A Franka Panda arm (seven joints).
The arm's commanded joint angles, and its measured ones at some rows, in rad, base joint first. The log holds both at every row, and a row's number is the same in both.
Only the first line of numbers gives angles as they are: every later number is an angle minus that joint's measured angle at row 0.
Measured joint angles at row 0: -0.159, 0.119, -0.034, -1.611, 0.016, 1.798, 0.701
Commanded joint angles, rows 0 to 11: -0.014, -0.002, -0.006, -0.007, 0.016, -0.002, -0.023; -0.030, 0.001, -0.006, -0.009, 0.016, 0.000, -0.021; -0.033, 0.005, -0.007, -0.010, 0.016, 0.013, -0.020; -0.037, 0.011, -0.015, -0.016, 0.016, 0.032, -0.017; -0.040, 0.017, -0.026, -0.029, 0.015, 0.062, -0.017; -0.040, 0.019, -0.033, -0.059, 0.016, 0.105, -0.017; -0.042, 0.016, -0.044, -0.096, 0.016, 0.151, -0.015; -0.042, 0.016, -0.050, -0.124, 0.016, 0.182, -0.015; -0.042, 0.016, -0.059, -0.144, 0.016, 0.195, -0.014; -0.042, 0.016, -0.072, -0.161, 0.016, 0.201, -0.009; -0.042, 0.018, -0.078, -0.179, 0.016, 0.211, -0.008; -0.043, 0.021, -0.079, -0.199, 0.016, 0.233, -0.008
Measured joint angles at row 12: -0.039, 0.031, -0.069, -0.134, 0.000, 0.178, 0.000
